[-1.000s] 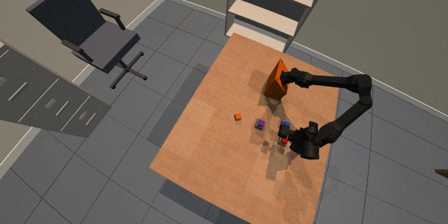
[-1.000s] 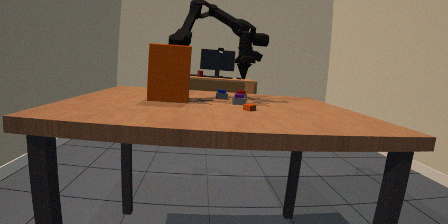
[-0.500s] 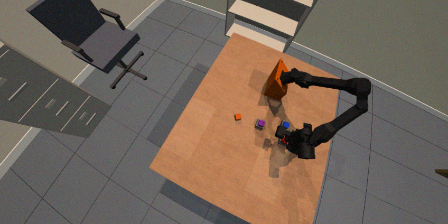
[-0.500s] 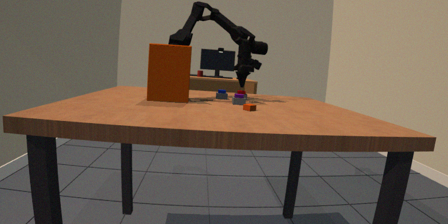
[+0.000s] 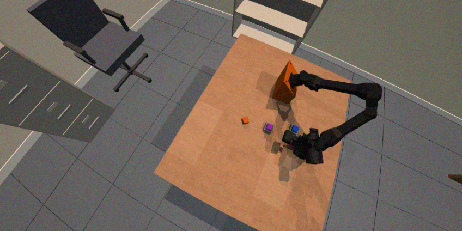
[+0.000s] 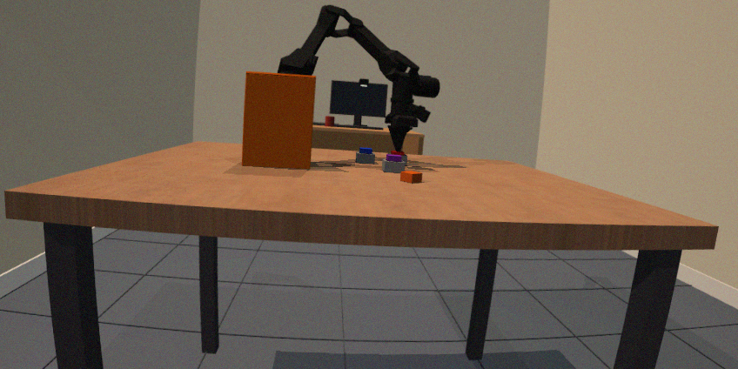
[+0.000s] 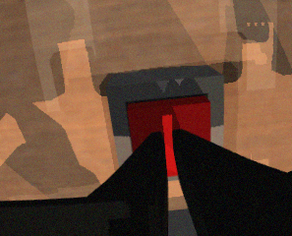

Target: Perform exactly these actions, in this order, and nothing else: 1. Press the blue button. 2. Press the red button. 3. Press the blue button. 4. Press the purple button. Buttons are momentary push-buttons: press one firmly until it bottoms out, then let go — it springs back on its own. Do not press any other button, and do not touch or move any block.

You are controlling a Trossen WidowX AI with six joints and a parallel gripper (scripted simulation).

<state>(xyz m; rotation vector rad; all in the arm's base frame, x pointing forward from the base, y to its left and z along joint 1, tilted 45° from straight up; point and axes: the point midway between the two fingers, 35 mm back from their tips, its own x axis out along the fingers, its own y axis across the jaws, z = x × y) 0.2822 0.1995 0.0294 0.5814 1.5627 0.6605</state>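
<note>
My gripper tip is now 10 mm above the red button. Also, from my gripper tip: blue button 90 mm behind, 20 mm to the right; small orange block 10 mm behind, 300 mm to the right, 20 mm below; purple button 30 mm behind, 160 mm to the right.
</note>
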